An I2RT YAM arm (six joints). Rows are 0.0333 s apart.
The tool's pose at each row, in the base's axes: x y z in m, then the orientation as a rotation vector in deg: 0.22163, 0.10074, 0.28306, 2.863, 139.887, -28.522; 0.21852, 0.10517, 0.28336, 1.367, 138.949, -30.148; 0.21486, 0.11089, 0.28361, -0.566, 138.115, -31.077; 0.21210, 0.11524, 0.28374, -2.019, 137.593, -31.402; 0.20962, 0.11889, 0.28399, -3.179, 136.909, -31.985; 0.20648, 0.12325, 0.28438, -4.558, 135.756, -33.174; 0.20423, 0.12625, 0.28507, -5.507, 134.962, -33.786
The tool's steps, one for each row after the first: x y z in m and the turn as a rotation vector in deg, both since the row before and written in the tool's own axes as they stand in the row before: 0.00192, 0.00352, -0.00365, 0.913, -0.916, -1.349; 0.00209, 0.00463, -0.00451, 0.301, -0.965, -1.491; 0.00146, 0.00357, -0.00342, -0.053, -0.671, -1.039; 0.00118, 0.00294, -0.00308, 0.231, -0.728, -0.889; 0.00139, 0.00347, -0.00388, 0.685, -1.089, -1.164; 0.00067, 0.00218, -0.00305, 0.330, -0.780, -0.746
